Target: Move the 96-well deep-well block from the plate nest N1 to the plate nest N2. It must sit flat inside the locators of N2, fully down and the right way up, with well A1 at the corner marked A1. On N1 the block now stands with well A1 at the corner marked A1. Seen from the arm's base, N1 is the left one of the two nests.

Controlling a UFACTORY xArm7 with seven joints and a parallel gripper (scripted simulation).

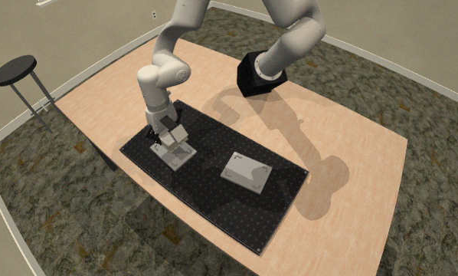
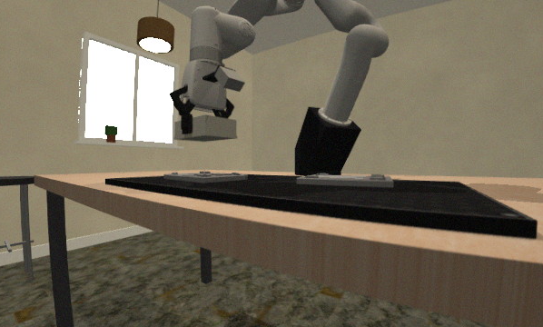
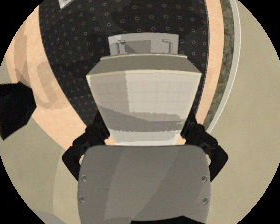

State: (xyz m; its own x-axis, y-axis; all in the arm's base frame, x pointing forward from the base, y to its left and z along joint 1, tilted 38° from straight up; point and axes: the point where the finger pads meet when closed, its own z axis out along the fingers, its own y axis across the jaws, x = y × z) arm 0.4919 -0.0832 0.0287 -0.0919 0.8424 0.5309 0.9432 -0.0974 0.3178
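My hand is 110 mm above the nest N2. Round my hand: deep-well block: right at my hand; nest N1: 150 mm behind, 270 mm to the left, 110 mm below.
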